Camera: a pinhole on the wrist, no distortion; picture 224 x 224 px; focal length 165.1 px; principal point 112.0 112.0 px. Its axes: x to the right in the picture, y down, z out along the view. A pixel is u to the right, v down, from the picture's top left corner.
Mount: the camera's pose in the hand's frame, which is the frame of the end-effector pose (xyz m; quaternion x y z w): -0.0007 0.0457 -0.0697 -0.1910 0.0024 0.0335 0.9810
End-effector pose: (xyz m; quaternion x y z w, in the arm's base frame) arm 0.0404 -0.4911 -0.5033 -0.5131 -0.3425 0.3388 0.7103
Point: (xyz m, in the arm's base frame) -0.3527 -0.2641 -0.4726
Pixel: 104.1 56.9
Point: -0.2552 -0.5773 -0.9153
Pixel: outside the picture
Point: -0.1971 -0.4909 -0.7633
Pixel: 23.4 201.0
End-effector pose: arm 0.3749 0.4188 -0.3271 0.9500 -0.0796 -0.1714 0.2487
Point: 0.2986 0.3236 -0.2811
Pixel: 31.5 147.1
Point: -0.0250 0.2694 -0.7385
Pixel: 40.3 18.3
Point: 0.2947 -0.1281 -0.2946
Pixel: 137.0 217.1
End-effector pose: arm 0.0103 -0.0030 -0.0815 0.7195 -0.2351 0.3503 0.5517
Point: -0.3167 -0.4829 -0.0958
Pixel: 41.4 154.9
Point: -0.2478 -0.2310 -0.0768
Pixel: 18.4 181.0
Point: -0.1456 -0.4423 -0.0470
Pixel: 82.5 123.7
